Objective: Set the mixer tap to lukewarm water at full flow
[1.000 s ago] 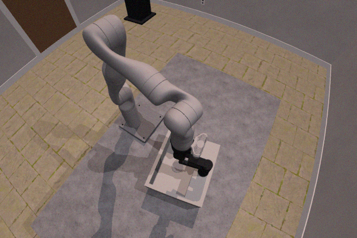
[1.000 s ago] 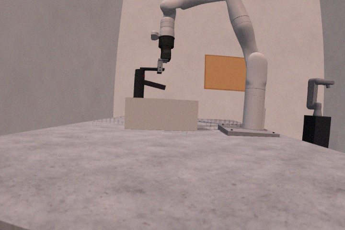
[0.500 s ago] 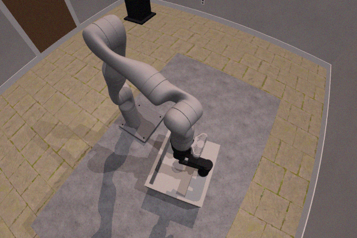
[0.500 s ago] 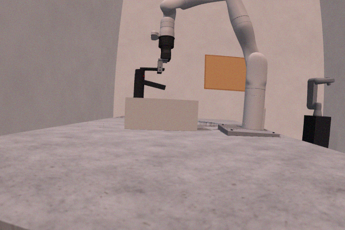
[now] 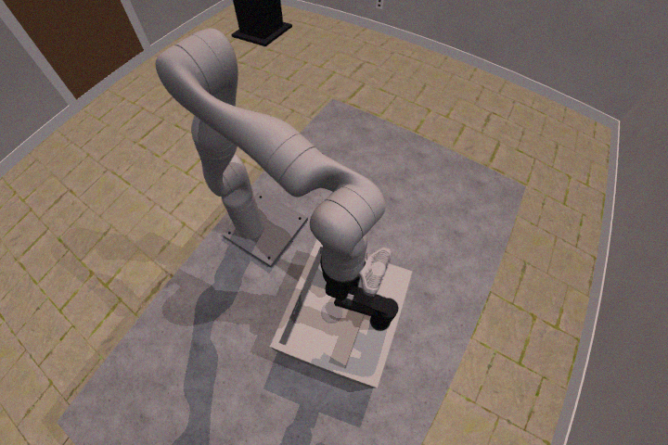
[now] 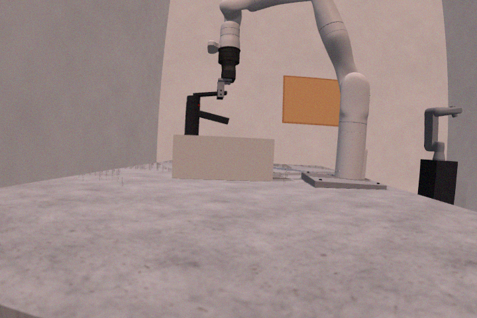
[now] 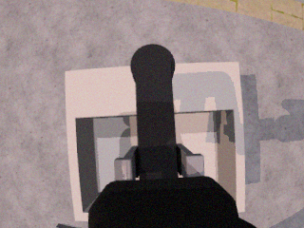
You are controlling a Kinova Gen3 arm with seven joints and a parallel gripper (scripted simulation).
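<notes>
Right now my hand is 60 mm short of the black mixer tap, 50 mm above it and 10 mm to the right of it. From my hand the other things lie so: lever: 40 mm ahead, 10 mm to the left; sink basin: 240 mm below, 30 mm behind, 10 mm to the right.
</notes>
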